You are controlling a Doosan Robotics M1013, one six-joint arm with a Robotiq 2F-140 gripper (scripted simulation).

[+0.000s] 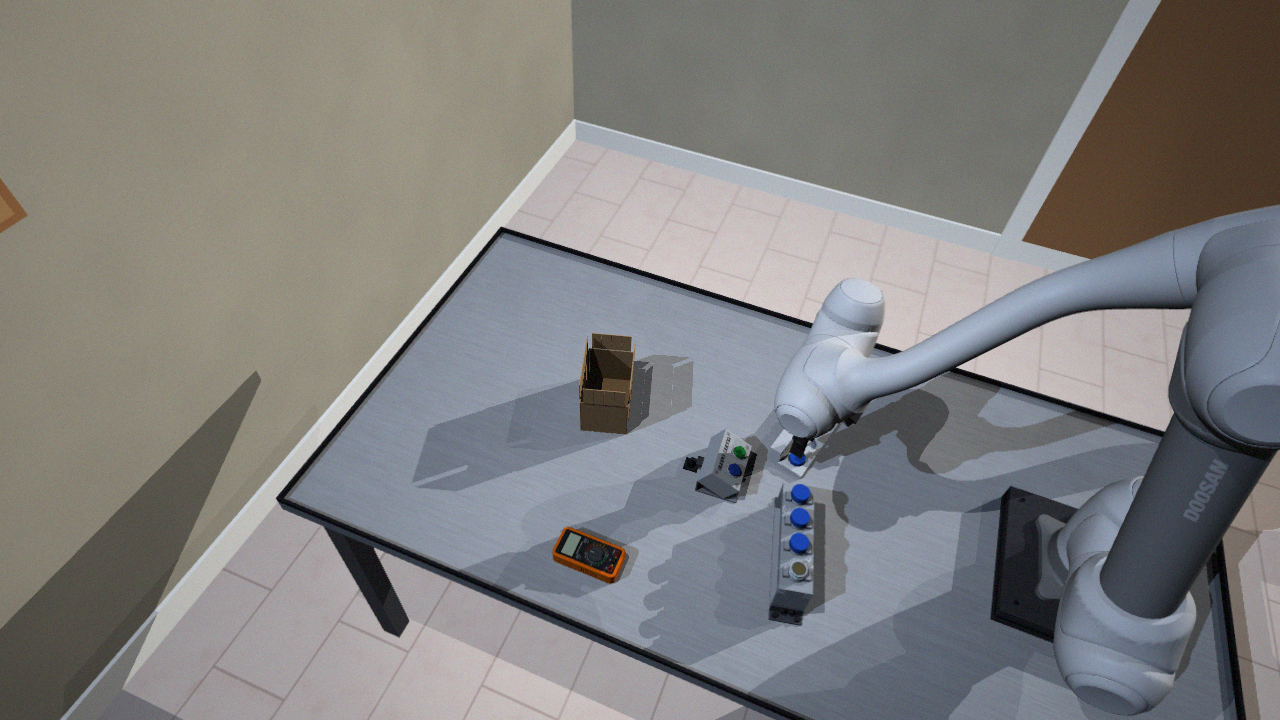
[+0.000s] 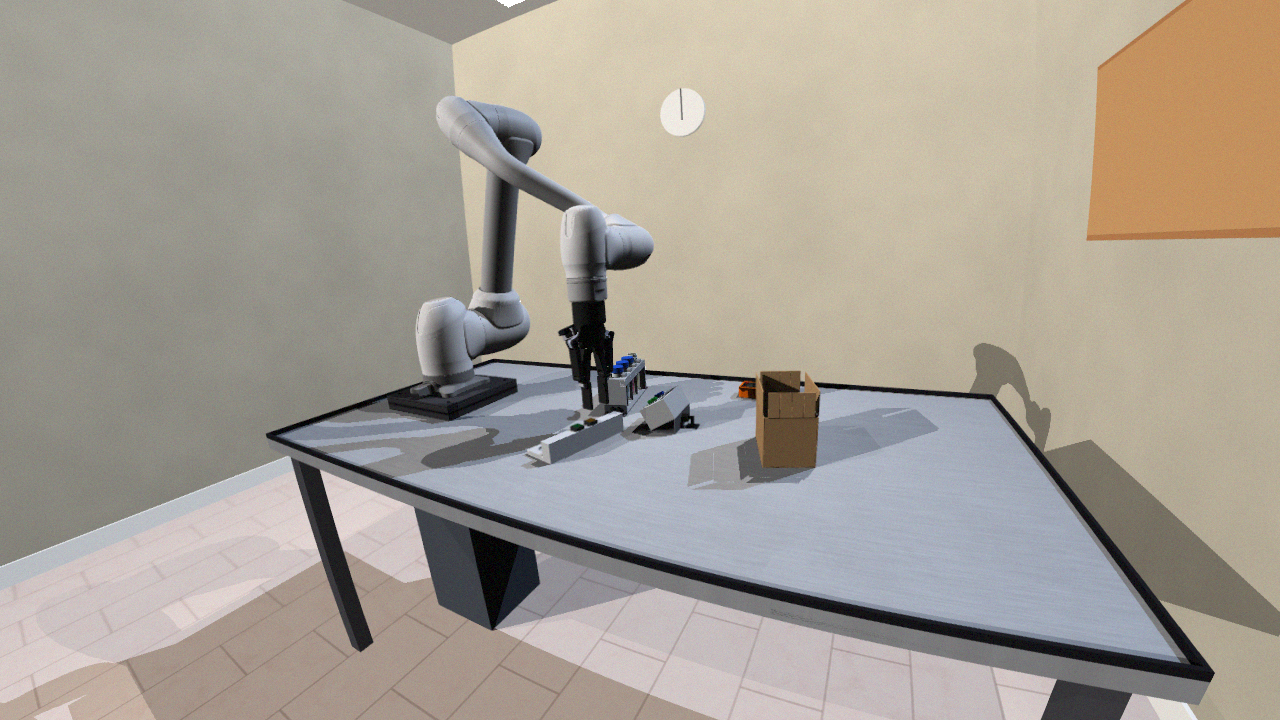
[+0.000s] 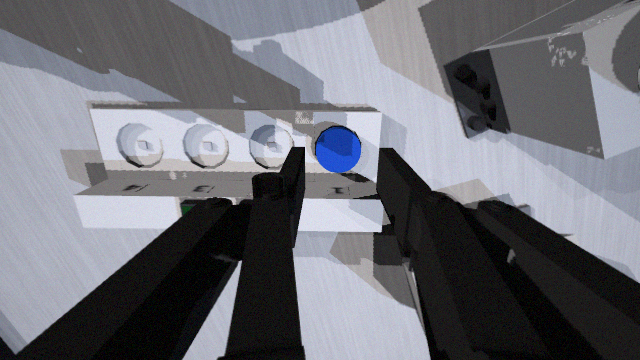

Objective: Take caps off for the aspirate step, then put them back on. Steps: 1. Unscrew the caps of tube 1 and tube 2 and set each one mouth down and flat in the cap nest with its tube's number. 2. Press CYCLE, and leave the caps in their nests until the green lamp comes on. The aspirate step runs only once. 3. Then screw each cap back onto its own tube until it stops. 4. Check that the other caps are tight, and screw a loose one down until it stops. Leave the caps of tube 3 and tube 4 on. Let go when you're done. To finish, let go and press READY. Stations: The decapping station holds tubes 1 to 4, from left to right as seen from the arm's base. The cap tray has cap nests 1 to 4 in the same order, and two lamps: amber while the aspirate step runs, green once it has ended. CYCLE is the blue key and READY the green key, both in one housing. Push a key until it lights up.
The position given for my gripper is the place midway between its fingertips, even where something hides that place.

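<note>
A cardboard box (image 1: pixel 605 385) is there for me to see, and I find it again in image 2 (image 2: pixel 783 441), while in image 3 the box is out of frame. I also see a key housing (image 1: pixel 714 479), which image 2 shows too (image 2: pixel 673 404), and a blue cap (image 3: pixel 338 150). As for my gripper (image 2: pixel 596 405), I see it in image 3 as well (image 3: pixel 341 168).
</note>
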